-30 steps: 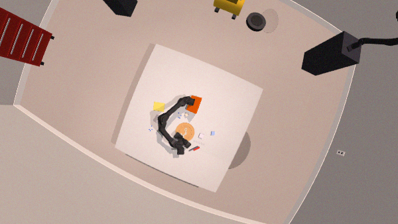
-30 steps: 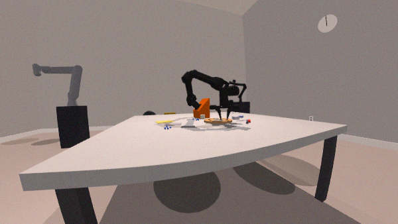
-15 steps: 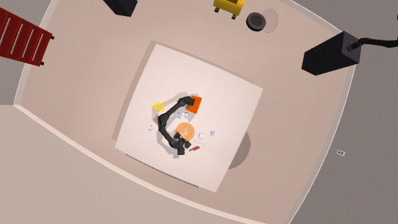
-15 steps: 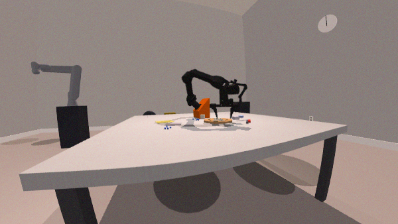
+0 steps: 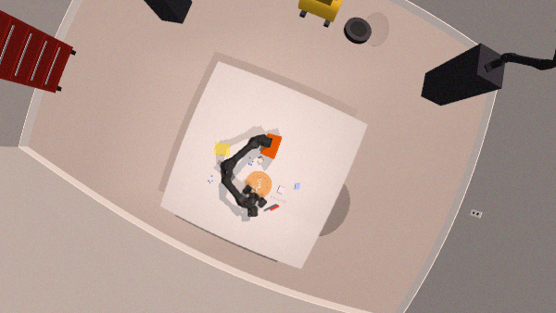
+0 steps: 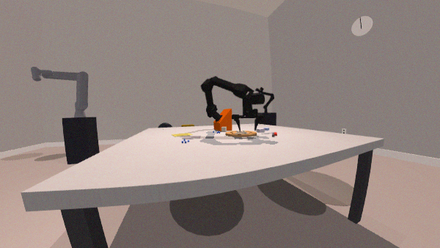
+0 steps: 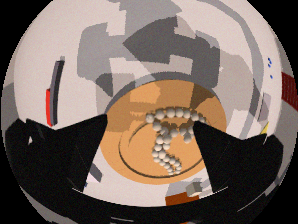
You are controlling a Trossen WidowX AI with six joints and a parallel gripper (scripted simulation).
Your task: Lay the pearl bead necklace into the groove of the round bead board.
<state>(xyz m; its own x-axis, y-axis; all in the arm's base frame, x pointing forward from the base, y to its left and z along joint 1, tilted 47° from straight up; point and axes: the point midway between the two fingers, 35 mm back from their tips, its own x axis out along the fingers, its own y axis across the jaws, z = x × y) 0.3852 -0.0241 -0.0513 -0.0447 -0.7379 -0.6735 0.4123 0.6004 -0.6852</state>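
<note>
Now: the round tan bead board 7 cm behind my gripper tip and 2 cm below it. Round my gripper tip: tool 7 cm ahead, 15 cm to the left, 2 cm below; white square 8 cm behind, 17 cm to the left, 2 cm below; pale blue cube 15 cm behind, 28 cm to the left, 2 cm below.
</note>
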